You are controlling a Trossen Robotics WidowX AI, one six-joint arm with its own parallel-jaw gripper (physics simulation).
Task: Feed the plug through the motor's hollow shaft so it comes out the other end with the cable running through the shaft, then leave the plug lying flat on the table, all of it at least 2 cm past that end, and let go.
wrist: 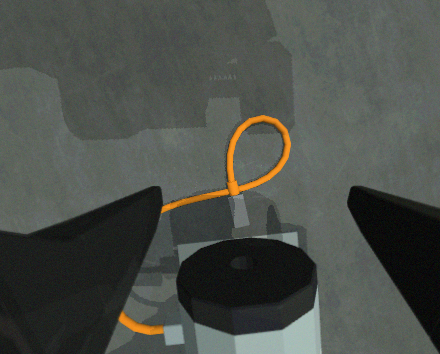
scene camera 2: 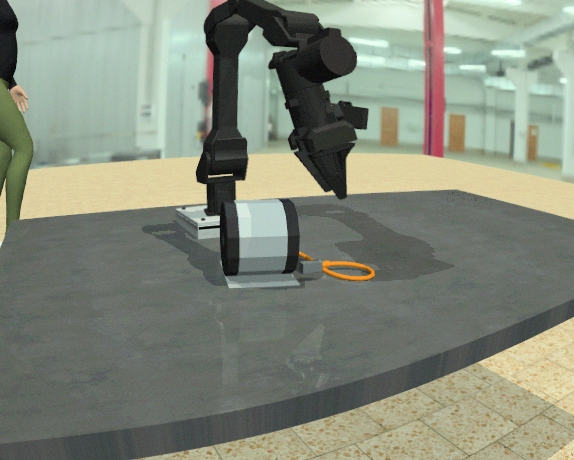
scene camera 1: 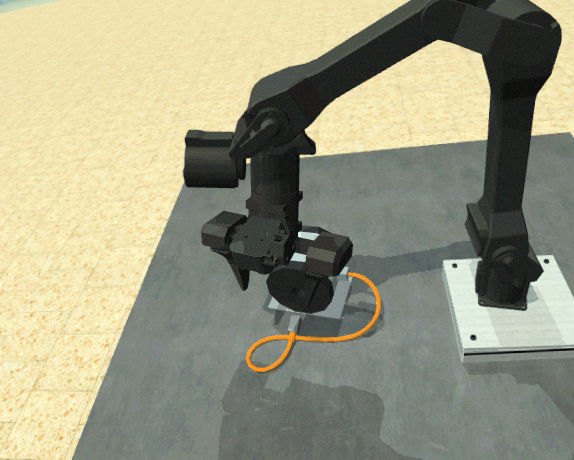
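Pixels of known places: gripper, fingertip midpoint: (wrist: pixel 254 195) (scene camera 2: pixel 335 195) (scene camera 1: pixel 275 297); arm's base, link origin: (scene camera 1: pixel 501 291).
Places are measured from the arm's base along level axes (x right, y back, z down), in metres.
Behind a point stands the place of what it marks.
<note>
The grey plug (scene camera 1: pixel 294 323) @(x -0.089, y -0.291, z 0.016 m) (scene camera 2: pixel 310 266) @(x -0.085, y -0.300, z 0.021 m) (wrist: pixel 239 211) @(x -0.088, y -0.293, z 0.016 m) sits low at the table, just outside one black end of the motor (scene camera 1: pixel 280 285) @(x -0.057, y -0.315, z -0.031 m) (scene camera 2: pixel 262 235) @(x -0.007, y -0.336, z -0.036 m) (wrist: pixel 250 312) @(x -0.055, y -0.285, z -0.072 m), with its nose towards it. The orange cable (scene camera 1: pixel 378 300) @(x -0.042, y -0.171, z -0.002 m) (scene camera 2: pixel 372 272) @(x -0.167, y -0.334, z 0.025 m) (wrist: pixel 287 145) @(x -0.141, y -0.347, z 0.025 m) runs from a small block on the motor's side round to the plug, making a loop and crossing itself at the plug's rear. The shaft hole (wrist: pixel 242 262) @(x -0.053, y -0.288, z -0.011 m) shows in that end face with no cable in it; the far end's opening is hidden. My gripper (scene camera 1: pixel 277 299) @(x -0.120, y -0.294, z -0.079 m) (scene camera 2: pixel 335 194) @(x -0.120, y -0.294, z -0.079 m) (wrist: pixel 254 195) @(x -0.120, y -0.294, z -0.079 m) is open and empty, above the plug and cable.
The motor stands on a light base plate (scene camera 1: pixel 345 295) @(x -0.014, y -0.229, z 0.028 m) (scene camera 2: pixel 262 283) @(x -0.008, y -0.336, z 0.029 m) on the dark table (scene camera 1: pixel 165 390) @(x -0.226, y -0.452, z 0.031 m) (scene camera 2: pixel 150 350) @(x 0.144, y -0.511, z 0.030 m). The arm's white mounting plate (scene camera 1: pixel 460 310) @(x -0.045, y -0.056, z -0.003 m) (scene camera 2: pixel 207 232) @(x 0.037, y -0.081, z 0.019 m) is at the right in scene camera 1. A person (scene camera 2: pixel 15 135) stands beyond the table.
</note>
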